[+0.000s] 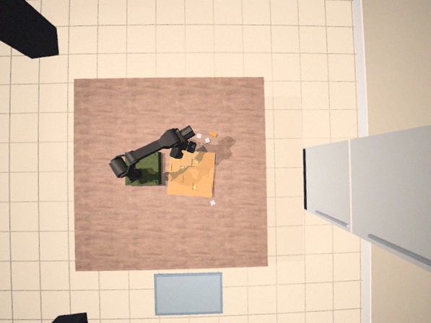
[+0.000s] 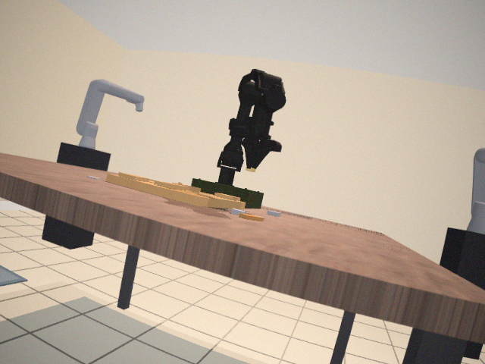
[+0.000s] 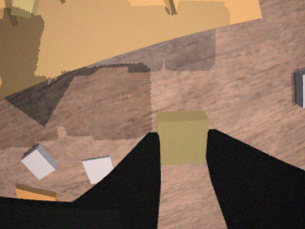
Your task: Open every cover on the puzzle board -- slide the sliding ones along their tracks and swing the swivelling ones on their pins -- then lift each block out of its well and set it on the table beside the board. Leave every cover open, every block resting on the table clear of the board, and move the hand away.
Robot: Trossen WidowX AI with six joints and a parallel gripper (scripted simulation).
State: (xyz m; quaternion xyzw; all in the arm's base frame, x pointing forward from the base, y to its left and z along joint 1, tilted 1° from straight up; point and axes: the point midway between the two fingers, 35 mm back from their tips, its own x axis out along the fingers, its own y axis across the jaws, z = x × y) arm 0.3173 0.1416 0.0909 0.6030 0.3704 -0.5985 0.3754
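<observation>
The puzzle board is 180 mm to the right of my gripper tip, 100 mm below it and 20 mm ahead of it.
</observation>
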